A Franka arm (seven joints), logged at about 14 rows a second.
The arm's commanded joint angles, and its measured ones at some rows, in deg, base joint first. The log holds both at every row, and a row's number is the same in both.
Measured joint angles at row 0:
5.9, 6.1, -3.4, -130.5, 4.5, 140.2, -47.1
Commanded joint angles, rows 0 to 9:
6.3, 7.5, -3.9, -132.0, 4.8, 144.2, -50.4
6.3, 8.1, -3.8, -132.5, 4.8, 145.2, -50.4
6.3, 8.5, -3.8, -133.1, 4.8, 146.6, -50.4
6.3, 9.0, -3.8, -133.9, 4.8, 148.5, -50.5
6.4, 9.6, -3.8, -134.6, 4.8, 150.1, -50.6
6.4, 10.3, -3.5, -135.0, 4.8, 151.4, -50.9
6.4, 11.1, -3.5, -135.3, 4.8, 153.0, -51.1
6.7, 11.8, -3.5, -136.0, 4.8, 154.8, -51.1
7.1, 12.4, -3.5, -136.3, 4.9, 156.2, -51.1
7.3, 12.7, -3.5, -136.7, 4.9, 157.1, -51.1
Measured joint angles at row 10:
6.2, 12.3, -3.2, -135.4, 4.5, 154.2, -50.2
